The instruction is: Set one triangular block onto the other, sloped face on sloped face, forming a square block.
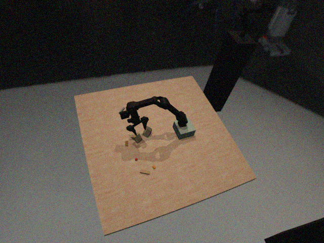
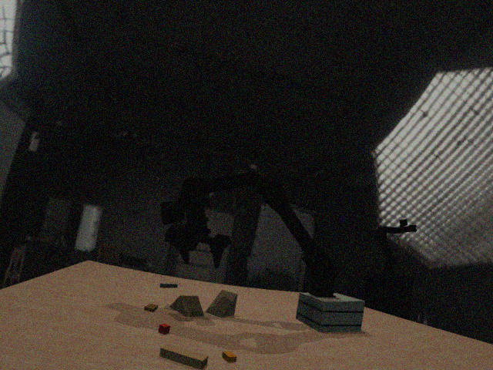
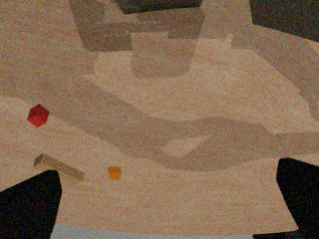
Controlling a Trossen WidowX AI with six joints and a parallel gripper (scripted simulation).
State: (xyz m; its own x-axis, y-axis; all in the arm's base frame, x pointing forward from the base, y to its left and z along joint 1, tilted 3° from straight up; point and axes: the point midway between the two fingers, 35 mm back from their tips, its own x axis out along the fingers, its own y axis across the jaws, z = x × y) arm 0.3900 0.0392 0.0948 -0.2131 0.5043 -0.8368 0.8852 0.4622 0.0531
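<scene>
My gripper tip is 20 mm short of the tan triangular block, 40 mm to the left of it and 110 mm above it. Round my gripper tip: grey bar (100 mm ahead, 360 mm to the right, 130 mm below); red cube (70 mm ahead, 160 mm to the left, 130 mm below); orange cube (60 mm behind, 260 mm to the left, 130 mm below).
</scene>
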